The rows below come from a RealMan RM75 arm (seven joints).
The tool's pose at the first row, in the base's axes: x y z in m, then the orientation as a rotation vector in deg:
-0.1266 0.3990 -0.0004 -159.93 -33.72 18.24
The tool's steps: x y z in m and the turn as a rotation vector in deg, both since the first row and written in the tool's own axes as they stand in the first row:
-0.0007 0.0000 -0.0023 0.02 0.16 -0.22
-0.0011 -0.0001 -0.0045 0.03 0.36 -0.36
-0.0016 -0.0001 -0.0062 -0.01 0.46 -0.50
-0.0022 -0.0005 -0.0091 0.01 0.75 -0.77
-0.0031 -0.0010 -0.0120 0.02 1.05 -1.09
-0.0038 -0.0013 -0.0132 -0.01 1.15 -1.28
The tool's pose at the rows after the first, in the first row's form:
-0.1266 0.3982 0.0019 -159.83 -33.98 17.97
-0.1264 0.3977 0.0040 -159.76 -34.12 17.66
-0.1264 0.3971 0.0057 -159.75 -34.31 17.48
-0.1263 0.3965 0.0086 -159.62 -34.60 17.02
-0.1265 0.3960 0.0117 -159.48 -34.97 16.54
-0.1269 0.3957 0.0130 -159.43 -35.22 16.35

